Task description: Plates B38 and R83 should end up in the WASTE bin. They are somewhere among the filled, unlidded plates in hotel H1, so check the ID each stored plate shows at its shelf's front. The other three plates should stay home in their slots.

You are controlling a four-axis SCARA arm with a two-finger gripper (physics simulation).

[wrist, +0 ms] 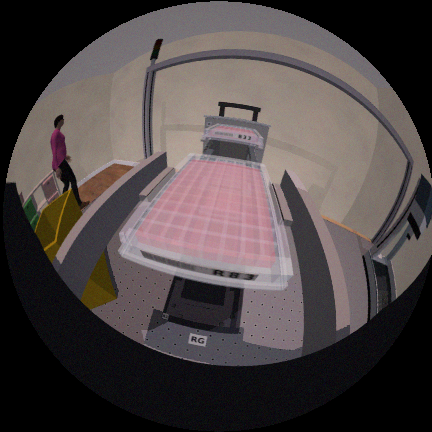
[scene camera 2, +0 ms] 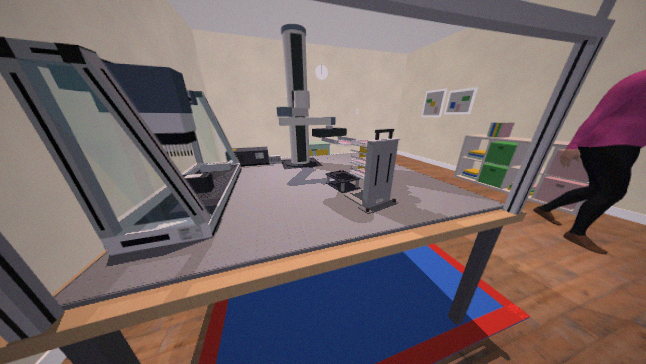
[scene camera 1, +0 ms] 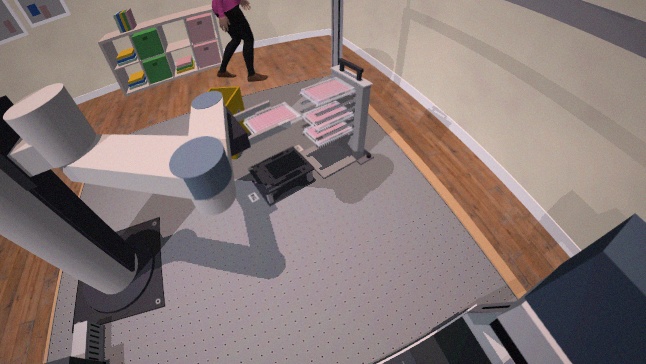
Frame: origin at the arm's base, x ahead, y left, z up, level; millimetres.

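Seen in the pictures: gripper, between the fingertips: [wrist: 222, 167] [scene camera 2: 346, 141] [scene camera 1: 279, 112]; arm's base, origin of its link: [scene camera 2: 300, 164] [scene camera 1: 120, 272].
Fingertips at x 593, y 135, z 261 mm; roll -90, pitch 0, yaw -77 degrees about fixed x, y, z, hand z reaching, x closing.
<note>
Pixels of each thing's top centre, then the offset from my fingertips to it. "spot": a spot on its surface instead.
- Plate R83, centre of its top: [wrist: 218, 183] [scene camera 1: 271, 117] [scene camera 2: 343, 141] dy -5, dx -21, dz -4 mm
- Plate B33, centre of its top: [wrist: 234, 127] [scene camera 1: 327, 88] [scene camera 2: 368, 141] dy +34, dx +149, dz +18 mm
- yellow bin, centre of its top: [wrist: 46, 220] [scene camera 1: 215, 99] dy +258, dx -158, dz -48 mm
- large enclosed instrument, a spot on its surface: [scene camera 1: 590, 295] spot: dy -626, dx +105, dz +202 mm
Plate R83 [scene camera 1: 272, 118] [scene camera 2: 346, 142] [wrist: 210, 215], pink-filled and unlidded, is level between the fingers; its ID shows in the wrist view. My gripper [scene camera 1: 271, 118] [wrist: 222, 167] is shut on it, out in front of hotel H1 [scene camera 1: 361, 120] [scene camera 2: 381, 172] and above the black stand. Plate B33 [scene camera 1: 327, 91] [wrist: 232, 134] sits on the hotel's top occupied shelf. More pink plates [scene camera 1: 327, 132] sit on lower shelves; their IDs cannot be read, and no B38 label is legible. The yellow bin [scene camera 1: 234, 97] [wrist: 60, 220] is left of the gripper in the wrist view, partly hidden; its label is unseen.
The black stand [scene camera 1: 282, 167] [scene camera 2: 343, 179] [wrist: 202, 302] marked RG stands in front of the hotel. A large enclosed instrument [scene camera 1: 590, 295] [scene camera 2: 150, 100] stands across the table. A person [scene camera 1: 240, 37] [scene camera 2: 610, 150] [wrist: 59, 150] in magenta is beyond the table.
</note>
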